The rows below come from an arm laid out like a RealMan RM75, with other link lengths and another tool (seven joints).
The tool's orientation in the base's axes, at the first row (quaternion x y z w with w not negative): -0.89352, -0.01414, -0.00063, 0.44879
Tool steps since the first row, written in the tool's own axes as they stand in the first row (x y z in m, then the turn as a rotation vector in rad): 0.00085, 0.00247, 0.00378, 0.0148, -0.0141, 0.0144; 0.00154, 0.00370, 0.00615, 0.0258, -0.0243, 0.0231; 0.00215, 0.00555, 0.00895, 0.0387, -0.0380, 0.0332; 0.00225, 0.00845, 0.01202, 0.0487, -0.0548, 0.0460; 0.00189, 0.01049, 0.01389, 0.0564, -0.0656, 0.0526; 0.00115, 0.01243, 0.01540, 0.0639, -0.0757, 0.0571; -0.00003, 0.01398, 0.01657, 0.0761, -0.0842, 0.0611; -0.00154, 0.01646, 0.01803, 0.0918, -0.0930, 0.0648; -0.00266, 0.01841, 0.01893, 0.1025, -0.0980, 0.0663; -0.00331, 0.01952, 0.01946, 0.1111, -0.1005, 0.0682; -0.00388, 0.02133, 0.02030, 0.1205, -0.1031, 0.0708
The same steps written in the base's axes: 0.00087, 0.00158, -0.00423, 0.0143, 0.0203, 0.0029; 0.00156, 0.00276, -0.00662, 0.0249, 0.0337, 0.0061; 0.00219, 0.00392, -0.00977, 0.0373, 0.0503, 0.0112; 0.00233, 0.00465, -0.01392, 0.0467, 0.0708, 0.0172; 0.00200, 0.00493, -0.01668, 0.0541, 0.0827, 0.0220; 0.00129, 0.00496, -0.01915, 0.0613, 0.0926, 0.0275; 0.00014, 0.00495, -0.02111, 0.0732, 0.1011, 0.0321; -0.00132, 0.00460, -0.02399, 0.0886, 0.1097, 0.0372; -0.00240, 0.00413, -0.02611, 0.0992, 0.1142, 0.0404; -0.00303, 0.00388, -0.02732, 0.1077, 0.1174, 0.0414; -0.00356, 0.00346, -0.02928, 0.1170, 0.1213, 0.0421
